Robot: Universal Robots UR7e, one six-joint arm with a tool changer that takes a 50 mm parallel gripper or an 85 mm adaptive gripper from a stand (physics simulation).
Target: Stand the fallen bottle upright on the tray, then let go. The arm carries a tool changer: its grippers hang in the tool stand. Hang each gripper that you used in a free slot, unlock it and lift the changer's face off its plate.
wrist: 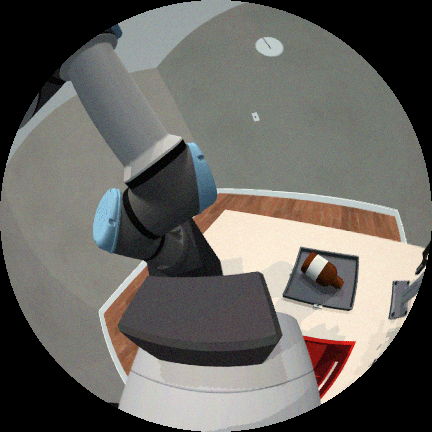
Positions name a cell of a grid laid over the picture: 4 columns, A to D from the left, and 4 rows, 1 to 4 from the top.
Scene:
A brown bottle (C3): 44 cm from the lens.

